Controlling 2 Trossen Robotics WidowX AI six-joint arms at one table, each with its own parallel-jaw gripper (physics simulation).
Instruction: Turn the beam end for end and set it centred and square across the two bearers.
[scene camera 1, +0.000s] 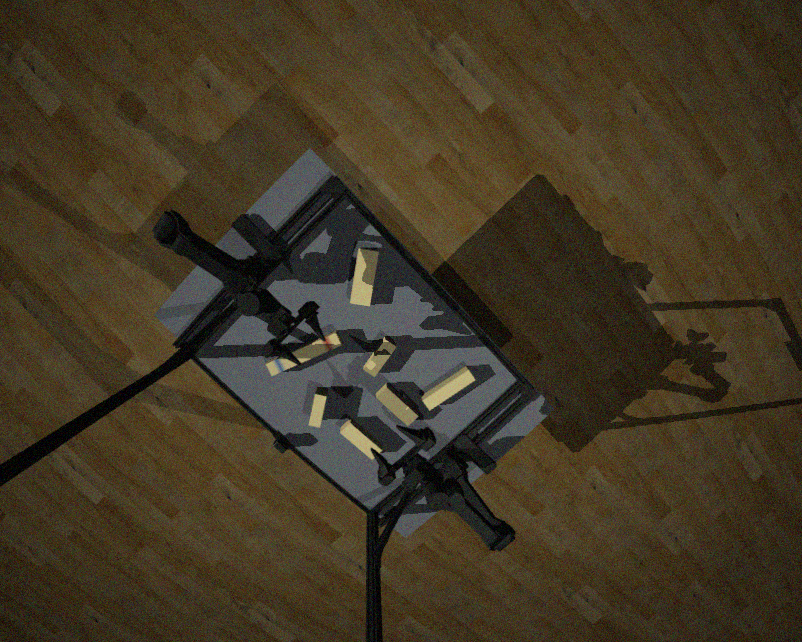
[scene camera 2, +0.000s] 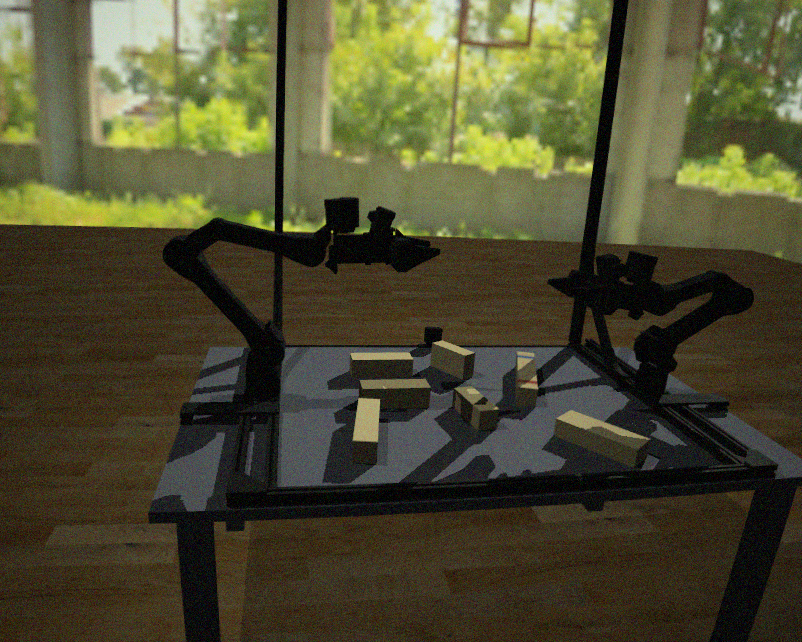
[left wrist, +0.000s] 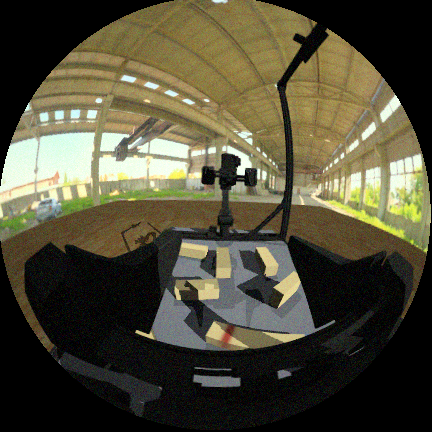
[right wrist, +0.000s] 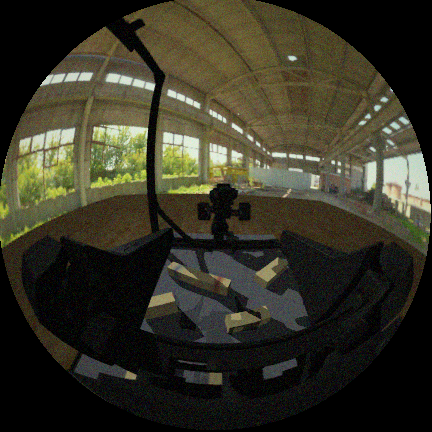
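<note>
The beam is a long pale bar with a red band near one end and a blue band near the other; in scene camera 1 the red end is at upper right. Two shorter plain blocks, one near the red end and one below, lie apart from it; which blocks are the bearers I cannot tell. My left gripper is open and empty above the beam. My right gripper is open and empty, high above the table.
Other plain blocks lie around: one at the top in scene camera 1, and three towards the right arm. Dark rails edge the table, and upright posts stand behind it.
</note>
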